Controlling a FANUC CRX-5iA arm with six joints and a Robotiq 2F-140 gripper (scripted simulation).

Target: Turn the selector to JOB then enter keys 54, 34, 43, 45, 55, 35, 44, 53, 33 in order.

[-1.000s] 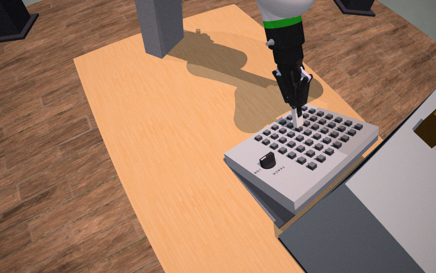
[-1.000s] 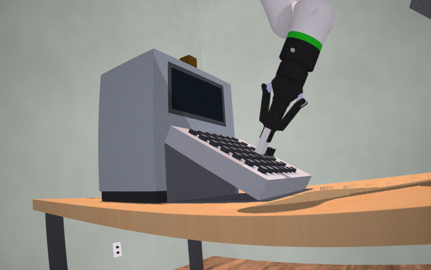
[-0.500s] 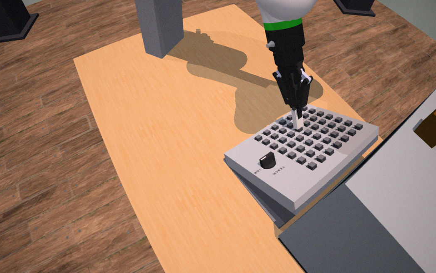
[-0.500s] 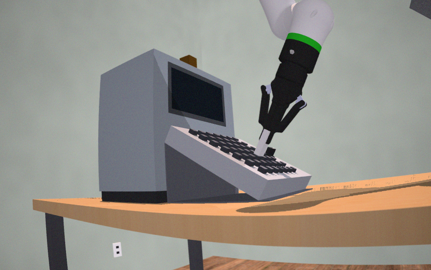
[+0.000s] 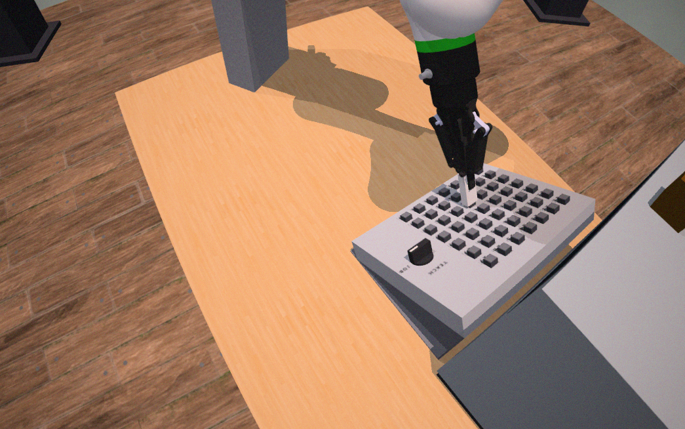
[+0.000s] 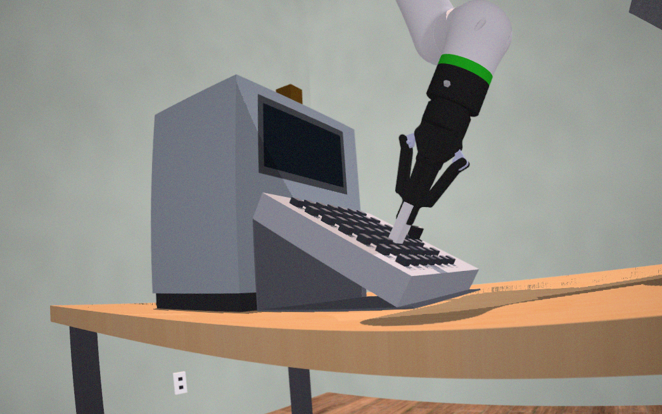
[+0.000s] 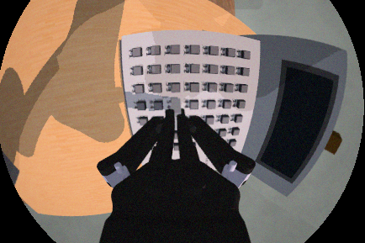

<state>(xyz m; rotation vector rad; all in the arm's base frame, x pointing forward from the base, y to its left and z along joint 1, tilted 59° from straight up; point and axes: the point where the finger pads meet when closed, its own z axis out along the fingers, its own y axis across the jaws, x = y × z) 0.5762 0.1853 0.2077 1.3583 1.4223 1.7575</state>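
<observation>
Now: the key 2 cm ahead of my hand, 5 cm to the left of it and 1 cm below it. Also, from my hand: black selector knob (12 cm ahead, 12 cm to the right); then grey keypad panel (9 cm ahead, 5 cm below).
</observation>
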